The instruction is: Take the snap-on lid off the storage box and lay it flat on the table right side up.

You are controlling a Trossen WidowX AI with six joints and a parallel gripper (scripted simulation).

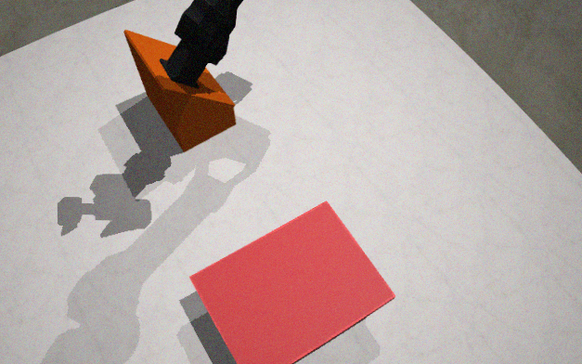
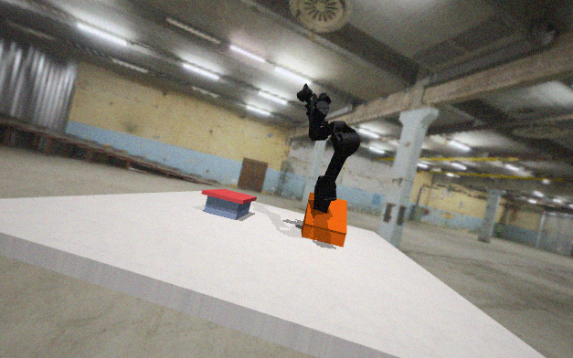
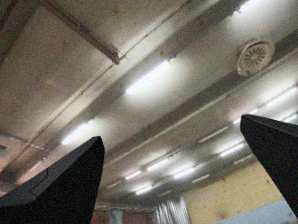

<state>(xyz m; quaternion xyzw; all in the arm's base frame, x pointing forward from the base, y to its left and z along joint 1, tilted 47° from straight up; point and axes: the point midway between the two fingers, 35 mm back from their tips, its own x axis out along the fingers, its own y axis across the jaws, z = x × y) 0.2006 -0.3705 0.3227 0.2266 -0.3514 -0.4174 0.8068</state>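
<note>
Now: the red lid 25 cm ahead of my gripper tip, 1 cm to the left of it and 59 cm below it. Also, from my gripper tip: storage box 25 cm ahead, 1 cm to the left, 63 cm below.
</note>
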